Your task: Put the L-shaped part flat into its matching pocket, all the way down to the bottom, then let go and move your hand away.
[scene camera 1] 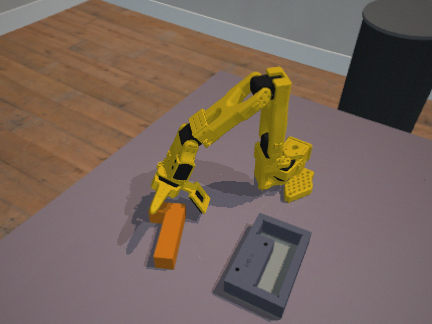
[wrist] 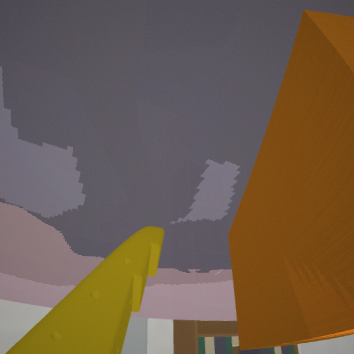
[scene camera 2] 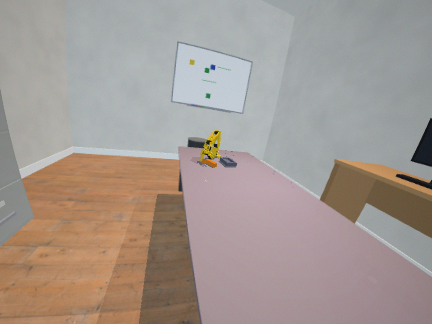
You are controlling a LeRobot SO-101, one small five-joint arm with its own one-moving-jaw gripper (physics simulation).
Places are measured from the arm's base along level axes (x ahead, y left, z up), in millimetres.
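Pixels of known places: hand, tool point: [wrist: 160, 245] [scene camera 2: 201, 161]; arm's base, link origin: [scene camera 1: 279, 187] [scene camera 2: 215, 157].
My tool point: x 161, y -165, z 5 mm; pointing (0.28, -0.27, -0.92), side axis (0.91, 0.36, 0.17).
For each thing: its top centre in the pictures, then the offset to it from my tool point. Level surfaces: height alone.
- orange L-shaped part, top centre: [scene camera 1: 161, 227] [scene camera 2: 209, 161] 55 mm ahead, 54 mm left, 25 mm up
- grey-blue tray, top centre: [scene camera 1: 270, 254] [scene camera 2: 228, 159] 5 mm ahead, 228 mm left, 32 mm up
- pocket's pale floor, surface height: 0 mm up
- mauve table, surface height: 5 mm down
The orange L-shaped part [scene camera 1: 170, 236] [scene camera 2: 210, 163] [wrist: 295, 200] lies flat on the table, its short leg at the arm's end and its long leg toward the front. The grey-blue tray [scene camera 1: 248, 275] [scene camera 2: 229, 162] with the L-shaped pocket stands apart to its right in scene camera 1; the pocket's pale floor [scene camera 1: 274, 270] is bare. My gripper [scene camera 1: 178, 210] [scene camera 2: 205, 159] is fully open, low over the part's short-leg end, one jaw on each side in scene camera 1. The wrist view shows one notched jaw [wrist: 120, 290], with the part to its right. Whether a jaw touches the part is unclear.
The arm's yellow base [scene camera 1: 280, 160] stands on the mauve table [scene camera 1: 75, 260] [scene camera 2: 250, 225] behind the tray. A dark cylindrical bin [scene camera 1: 387, 70] stands beyond the table's far edge. A wooden desk [scene camera 2: 350, 185] stands at the right in scene camera 2.
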